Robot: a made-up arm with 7 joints. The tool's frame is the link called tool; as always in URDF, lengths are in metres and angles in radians.
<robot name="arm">
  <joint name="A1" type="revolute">
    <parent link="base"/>
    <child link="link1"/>
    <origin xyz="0 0 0.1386"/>
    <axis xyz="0 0 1"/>
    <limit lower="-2.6" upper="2.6" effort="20" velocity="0.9"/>
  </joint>
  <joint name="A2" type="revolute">
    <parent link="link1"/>
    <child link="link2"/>
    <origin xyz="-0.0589 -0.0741 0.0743"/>
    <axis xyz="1 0 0"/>
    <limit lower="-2.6" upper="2.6" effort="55" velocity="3"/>
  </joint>
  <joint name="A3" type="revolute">
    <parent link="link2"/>
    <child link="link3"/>
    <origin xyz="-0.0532 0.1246 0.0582"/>
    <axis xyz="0 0 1"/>
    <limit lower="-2.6" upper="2.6" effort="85" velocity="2.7"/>
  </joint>
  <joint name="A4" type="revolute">
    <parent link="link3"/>
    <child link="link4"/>
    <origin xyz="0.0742 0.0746 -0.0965"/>
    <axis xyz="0 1 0"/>
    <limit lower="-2.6" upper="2.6" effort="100" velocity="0.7"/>
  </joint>
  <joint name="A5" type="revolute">
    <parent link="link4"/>
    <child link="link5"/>
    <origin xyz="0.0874 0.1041 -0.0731"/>
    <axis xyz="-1 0 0"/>
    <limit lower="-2.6" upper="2.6" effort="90" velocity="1.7"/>
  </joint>
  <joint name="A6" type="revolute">
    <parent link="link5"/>
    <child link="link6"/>
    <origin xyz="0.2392 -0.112 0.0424"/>
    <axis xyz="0 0 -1"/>
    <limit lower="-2.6" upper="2.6" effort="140" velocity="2.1"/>
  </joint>
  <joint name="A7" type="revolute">
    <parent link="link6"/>
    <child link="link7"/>
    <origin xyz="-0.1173 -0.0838 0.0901"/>
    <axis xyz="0 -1 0"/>
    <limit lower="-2.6" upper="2.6" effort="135" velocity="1.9"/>
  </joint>
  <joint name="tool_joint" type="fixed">
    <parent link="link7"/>
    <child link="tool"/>
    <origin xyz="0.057 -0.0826 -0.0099"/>
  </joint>
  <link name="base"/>
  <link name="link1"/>
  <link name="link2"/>
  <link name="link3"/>
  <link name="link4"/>
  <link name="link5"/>
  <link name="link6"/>
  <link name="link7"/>
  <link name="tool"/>
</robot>
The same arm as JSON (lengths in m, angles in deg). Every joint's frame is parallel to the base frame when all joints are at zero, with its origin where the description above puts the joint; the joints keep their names.
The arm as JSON. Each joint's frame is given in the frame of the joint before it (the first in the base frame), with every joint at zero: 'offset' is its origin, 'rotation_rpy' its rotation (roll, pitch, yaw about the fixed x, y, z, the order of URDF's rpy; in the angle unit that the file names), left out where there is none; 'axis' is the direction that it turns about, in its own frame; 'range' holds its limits. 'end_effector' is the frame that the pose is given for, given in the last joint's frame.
{
  "length_unit": "m",
  "angle_unit": "deg",
  "chain": [
    {
      "id": "A1",
      "offset": [
        0.0,
        0.0,
        0.1386
      ],
      "axis": "+z",
      "range": [
        -148.97,
        148.97
      ]
    },
    {
      "id": "A2",
      "offset": [
        -0.0589,
        -0.0741,
        0.0743
      ],
      "axis": "+x",
      "range": [
        -148.97,
        148.97
      ]
    },
    {
      "id": "A3",
      "offset": [
        -0.0532,
        0.1246,
        0.0582
      ],
      "axis": "+z",
      "range": [
        -148.97,
        148.97
      ]
    },
    {
      "id": "A4",
      "offset": [
        0.0742,
        0.0746,
        -0.0965
      ],
      "axis": "+y",
      "range": [
        -148.97,
        148.97
      ]
    },
    {
      "id": "A5",
      "offset": [
        0.0874,
        0.1041,
        -0.0731
      ],
      "axis": "-x",
      "range": [
        -148.97,
        148.97
      ]
    },
    {
      "id": "A6",
      "offset": [
        0.2392,
        -0.112,
        0.0424
      ],
      "axis": "-z",
      "range": [
        -148.97,
        148.97
      ]
    },
    {
      "id": "A7",
      "offset": [
        -0.1173,
        -0.0838,
        0.0901
      ],
      "axis": "-y",
      "range": [
        -148.97,
        148.97
      ]
    }
  ],
  "end_effector": {
    "offset": [
      0.057,
      -0.0826,
      -0.0099
    ]
  }
}

